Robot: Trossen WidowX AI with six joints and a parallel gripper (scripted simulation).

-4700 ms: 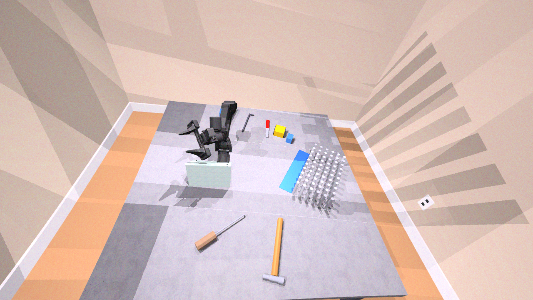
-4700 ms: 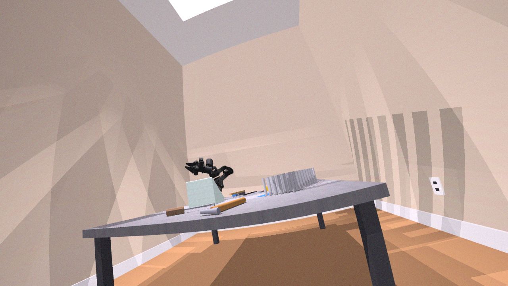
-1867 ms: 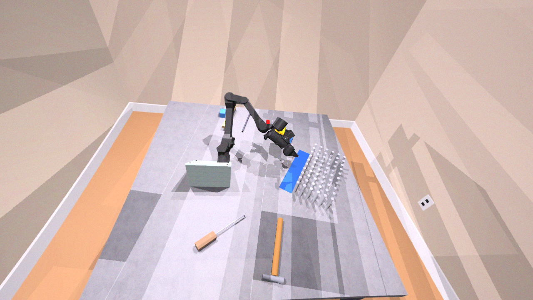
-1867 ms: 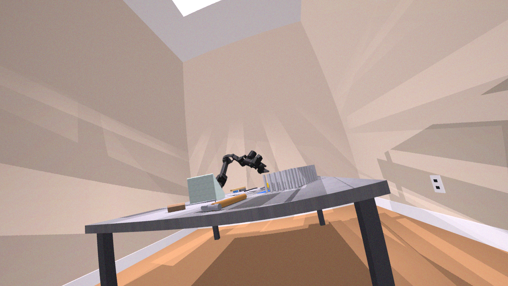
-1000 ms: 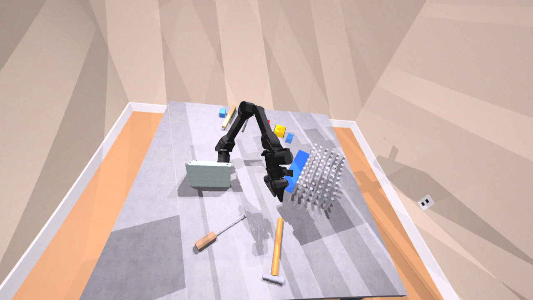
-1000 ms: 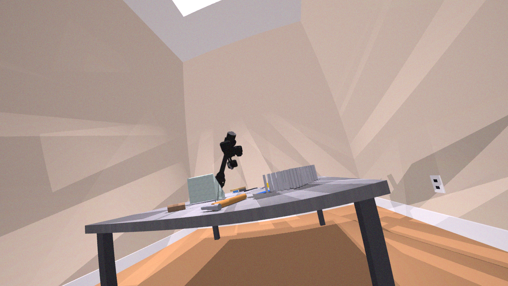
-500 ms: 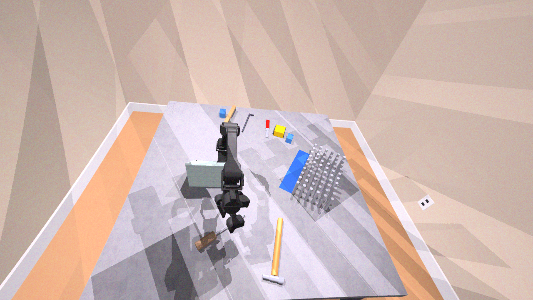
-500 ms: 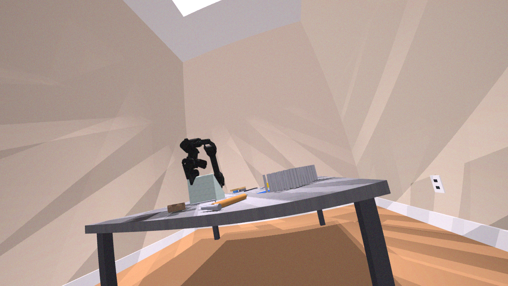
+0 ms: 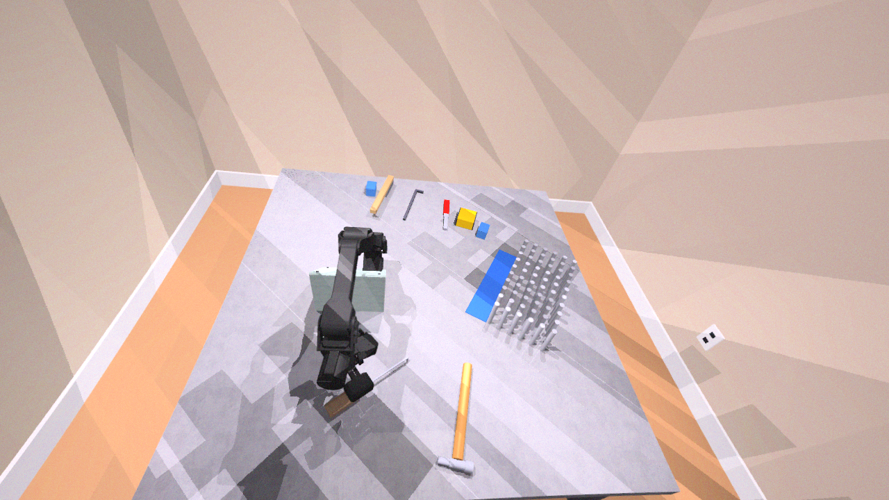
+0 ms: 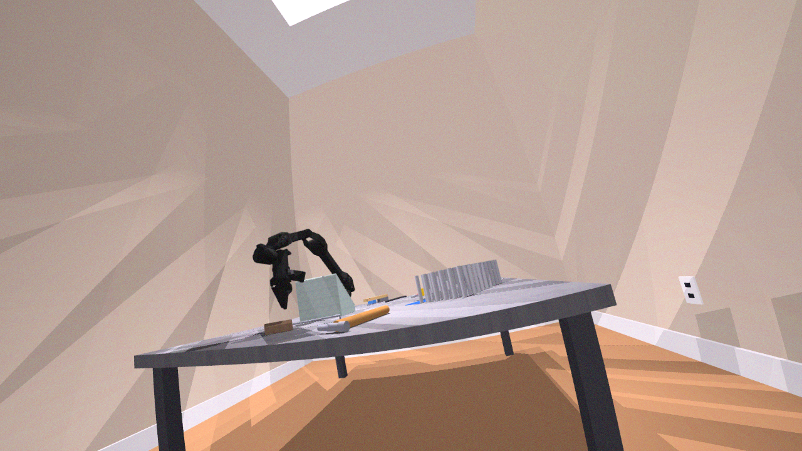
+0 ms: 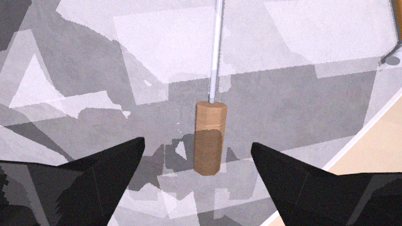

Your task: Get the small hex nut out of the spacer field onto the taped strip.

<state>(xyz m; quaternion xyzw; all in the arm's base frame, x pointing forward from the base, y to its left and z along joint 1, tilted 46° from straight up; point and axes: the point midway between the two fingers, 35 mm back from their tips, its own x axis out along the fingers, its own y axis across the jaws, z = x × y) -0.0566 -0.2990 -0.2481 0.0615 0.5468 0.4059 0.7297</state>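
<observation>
The hook tool lies 8 cm ahead of my gripper tip, 6 cm below it and 3 cm to the left of it. The rest, counted from my gripper tip: blue taped strip (51 cm ahead, 39 cm to the left, 8 cm below); then yellow block (73 cm to the left, 46 cm ahead, 5 cm below); then red-handled tool (77 cm to the left, 37 cm ahead, 7 cm below).
</observation>
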